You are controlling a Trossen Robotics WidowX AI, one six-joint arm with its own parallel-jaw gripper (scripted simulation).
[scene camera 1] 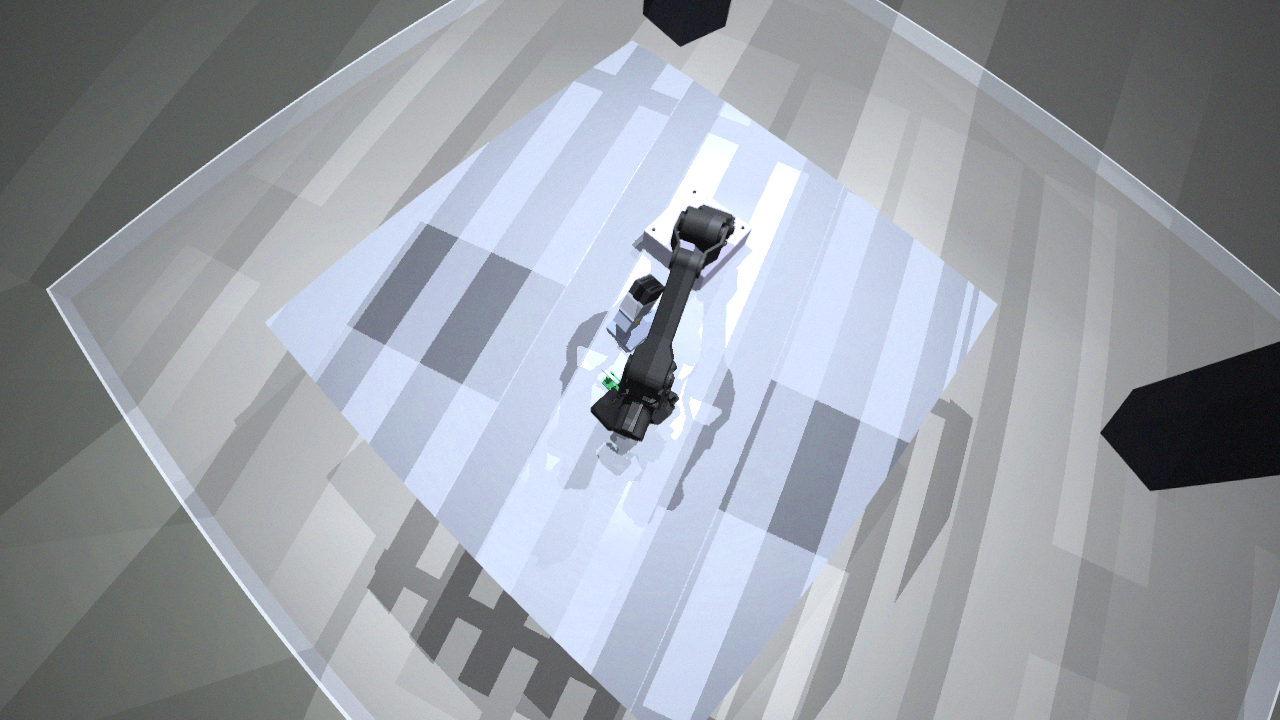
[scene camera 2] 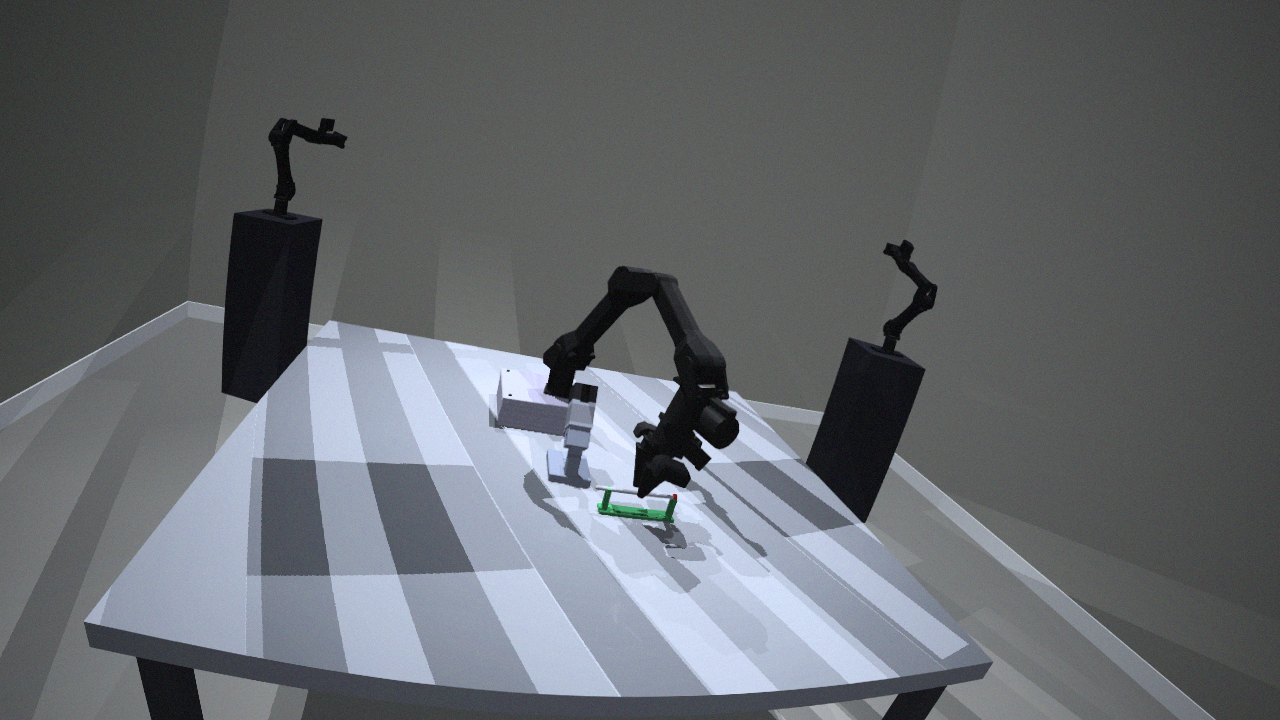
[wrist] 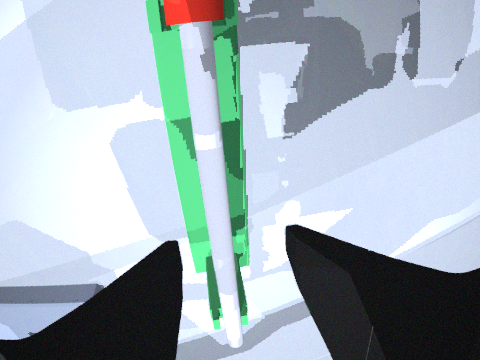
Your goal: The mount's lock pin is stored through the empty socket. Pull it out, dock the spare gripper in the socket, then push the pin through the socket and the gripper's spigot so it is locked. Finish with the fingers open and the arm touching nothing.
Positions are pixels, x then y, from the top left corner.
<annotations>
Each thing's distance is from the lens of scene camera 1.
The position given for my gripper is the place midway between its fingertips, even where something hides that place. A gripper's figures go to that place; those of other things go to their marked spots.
my gripper (scene camera 1: 625, 392): 108 cm
dark spare gripper (scene camera 1: 645, 291): 102 cm
grey mount (scene camera 1: 630, 334): 116 cm
The marked spots on the grey mount and the dark spare gripper are 16 cm apart.
</annotations>
